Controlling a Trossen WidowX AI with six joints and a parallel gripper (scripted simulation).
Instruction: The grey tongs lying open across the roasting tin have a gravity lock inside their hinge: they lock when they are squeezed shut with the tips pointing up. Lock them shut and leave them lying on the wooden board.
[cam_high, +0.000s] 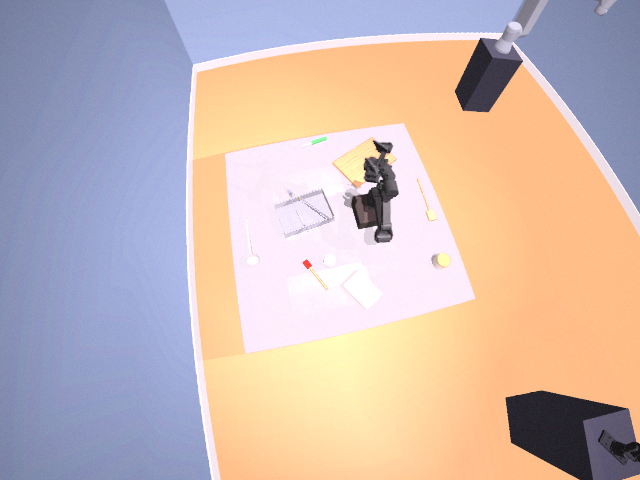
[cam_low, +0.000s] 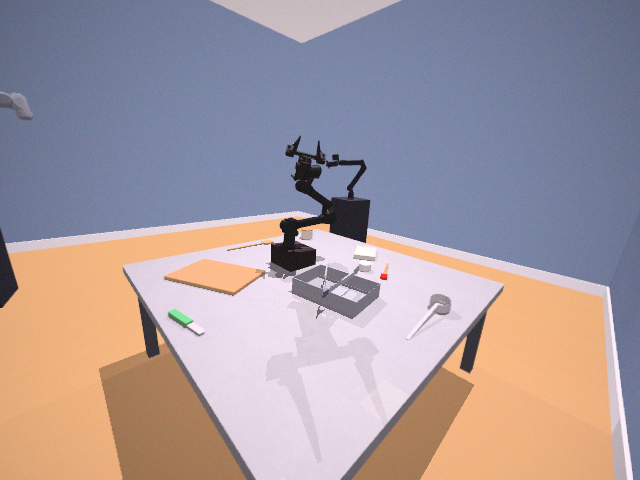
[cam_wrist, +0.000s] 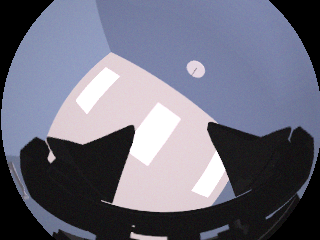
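My gripper tip is now 29 cm short of the grey roasting tin, 3 cm to the left of it and 59 cm above it. The rest, counted from my gripper tip: red-headed spatula (25 cm ahead, 31 cm to the left, 61 cm below); white block (1 cm behind, 43 cm to the left, 61 cm below); wooden board (11 cm behind, 40 cm to the right, 61 cm below).
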